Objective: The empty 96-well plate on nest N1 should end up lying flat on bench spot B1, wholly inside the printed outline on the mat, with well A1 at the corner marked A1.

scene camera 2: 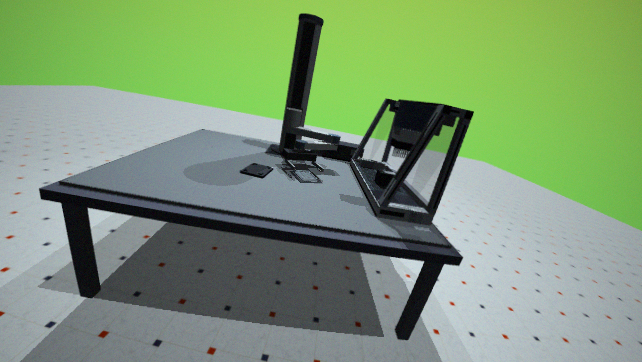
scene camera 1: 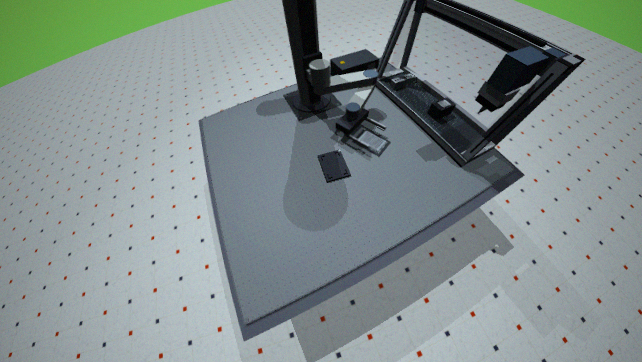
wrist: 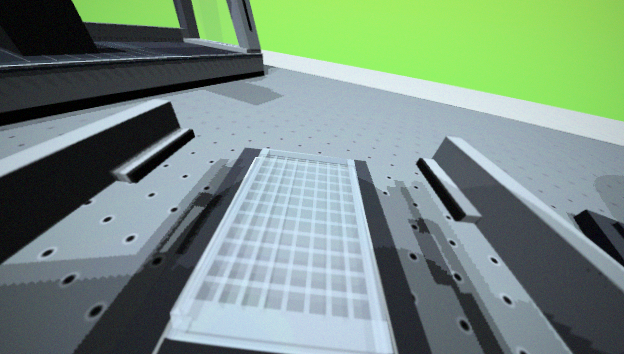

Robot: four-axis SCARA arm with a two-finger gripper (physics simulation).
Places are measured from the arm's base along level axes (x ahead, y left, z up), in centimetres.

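Pixels of known places: gripper, fingertip midpoint: [scene camera 2: 309,169] [scene camera 1: 377,137] [wrist: 308,134]; arm's base, link origin: [scene camera 1: 311,101].
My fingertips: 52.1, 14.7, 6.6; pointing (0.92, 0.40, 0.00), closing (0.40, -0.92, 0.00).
Ahead of a thing's pixels: the offset from my fingertips to its top centre, as dx, dy, dz. "spot": to the spot under its first point. Level surfaces: height alone.
The clear 96-well plate @[-2.3, -1.0, -3.7] [scene camera 1: 372,141] [scene camera 2: 307,175] [wrist: 295,235] lies flat on a thin dark mat @[dz -5.1] [wrist: 395,280], with dark strips of mat along both long sides. Thin light lines show beside its near end in the wrist view. The A1 mark and full outline cannot be made out. My gripper [wrist: 308,134] is open, its fingers wide apart on either side of the plate and touching neither side. A dark flat nest @[+1.9, -26.6, -3.5] [scene camera 1: 334,166] [scene camera 2: 256,170] with small corner pieces stands nearby and holds no plate; its label is not readable.
A framed machine with glass panels [scene camera 1: 472,159] [scene camera 2: 443,165] stands on the table @[dz -5.6] [scene camera 1: 260,240] [scene camera 2: 200,205] to the right. Its dark deck bears a small block @[spot: +2.2, +40.3, +6.5] [scene camera 1: 442,106]. A dark box @[spot: -60.3, +24.3, +6.2] [scene camera 1: 356,61] with a yellow mark is behind the arm. The arm's column [scene camera 1: 303,50] [scene camera 2: 303,75] rises at the back.
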